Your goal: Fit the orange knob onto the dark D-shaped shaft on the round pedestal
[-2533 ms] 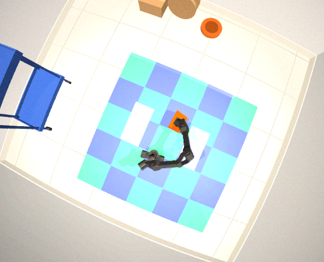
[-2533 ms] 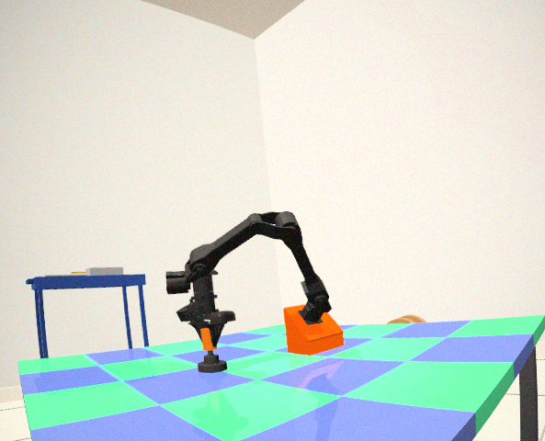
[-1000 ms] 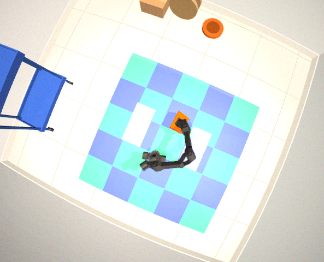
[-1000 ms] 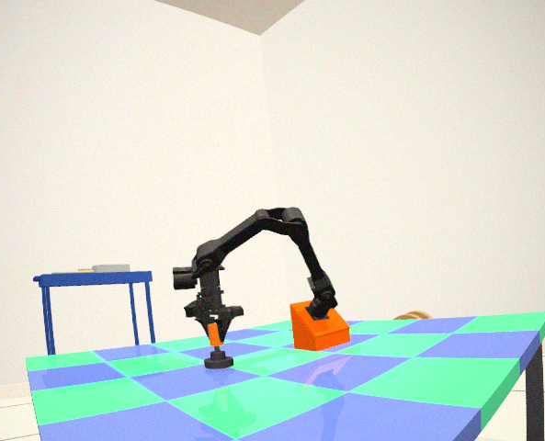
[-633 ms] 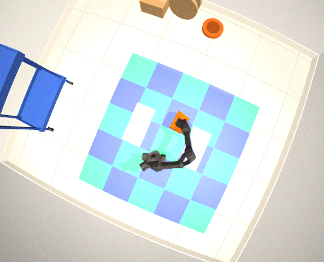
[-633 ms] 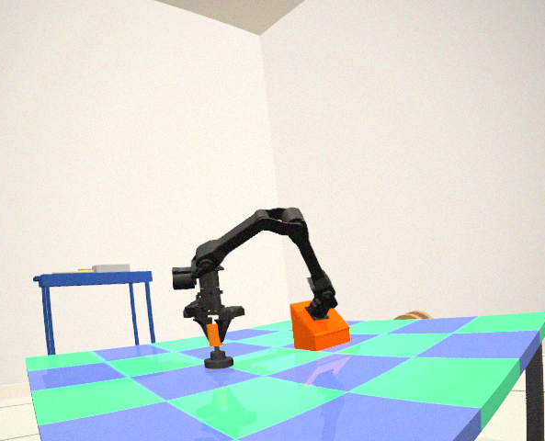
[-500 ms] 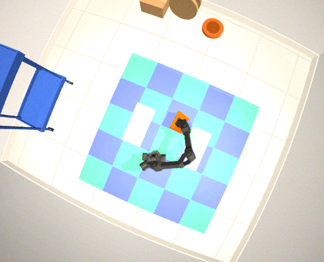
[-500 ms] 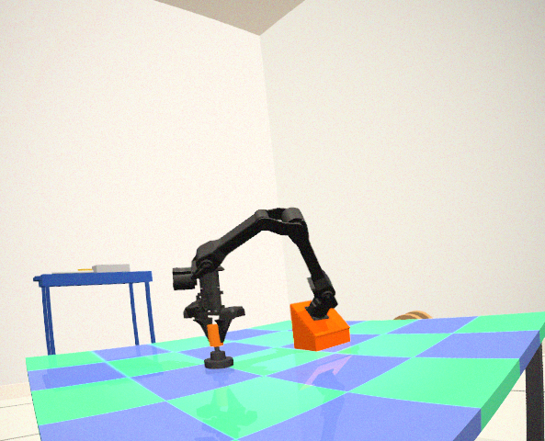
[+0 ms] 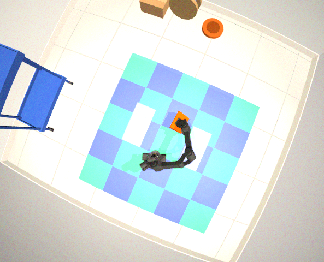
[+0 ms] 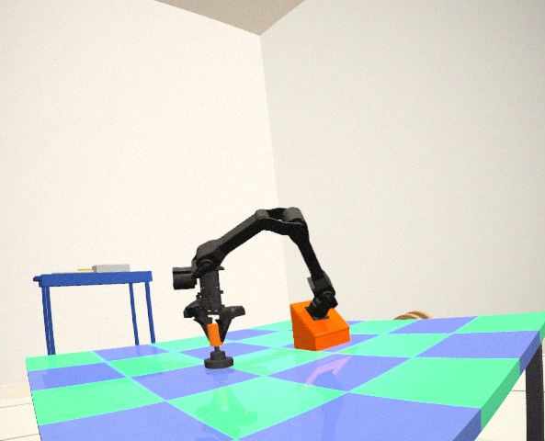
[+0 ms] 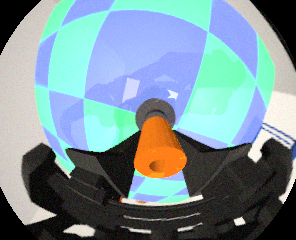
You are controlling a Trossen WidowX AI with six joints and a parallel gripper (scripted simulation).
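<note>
The orange knob is 20 mm above my gripper tip. From my gripper tip the other things lie so: dark round pedestal 40 mm below.
</note>
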